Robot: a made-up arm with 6 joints.
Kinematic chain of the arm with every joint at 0, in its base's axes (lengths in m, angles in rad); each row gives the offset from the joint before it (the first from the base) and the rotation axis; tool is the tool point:
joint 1: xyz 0 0 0.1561 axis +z
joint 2: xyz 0 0 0 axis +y
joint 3: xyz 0 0 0.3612 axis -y
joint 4: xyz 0 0 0 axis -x
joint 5: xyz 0.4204 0 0 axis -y
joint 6: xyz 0 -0.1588 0 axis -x
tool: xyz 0 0 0
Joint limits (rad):
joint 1: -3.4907..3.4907
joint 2: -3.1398..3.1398
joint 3: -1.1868..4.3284
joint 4: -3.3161..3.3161
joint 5: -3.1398..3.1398
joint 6: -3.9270..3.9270
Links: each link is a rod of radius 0.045 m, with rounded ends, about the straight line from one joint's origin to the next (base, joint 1, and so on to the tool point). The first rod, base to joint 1, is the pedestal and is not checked.
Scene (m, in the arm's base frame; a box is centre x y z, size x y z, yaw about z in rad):
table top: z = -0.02
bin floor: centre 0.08 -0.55 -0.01 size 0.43 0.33 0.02 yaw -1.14
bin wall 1: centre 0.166 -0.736 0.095 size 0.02 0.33 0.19 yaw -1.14
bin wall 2: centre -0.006 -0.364 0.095 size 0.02 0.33 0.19 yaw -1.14
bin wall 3: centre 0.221 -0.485 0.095 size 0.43 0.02 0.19 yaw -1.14
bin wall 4: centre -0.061 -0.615 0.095 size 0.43 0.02 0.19 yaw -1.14
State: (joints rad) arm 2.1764 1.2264 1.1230 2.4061 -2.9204 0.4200
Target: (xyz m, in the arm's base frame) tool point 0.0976 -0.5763 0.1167
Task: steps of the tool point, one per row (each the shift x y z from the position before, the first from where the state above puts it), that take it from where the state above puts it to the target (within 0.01 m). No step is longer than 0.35 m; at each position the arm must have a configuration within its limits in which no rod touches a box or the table.
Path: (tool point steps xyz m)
1: 0.1025 -0.0932 0.3018
2: 0.1528 -0.2036 0.2089
3: 0.1630 -0.2695 0.0720
4: 0.1353 -0.2731 -0.0754
5: 0.0826 -0.2134 -0.1975
6: 0.0228 -0.1066 -0.2660
7: -0.0267 0.0178 -0.2677

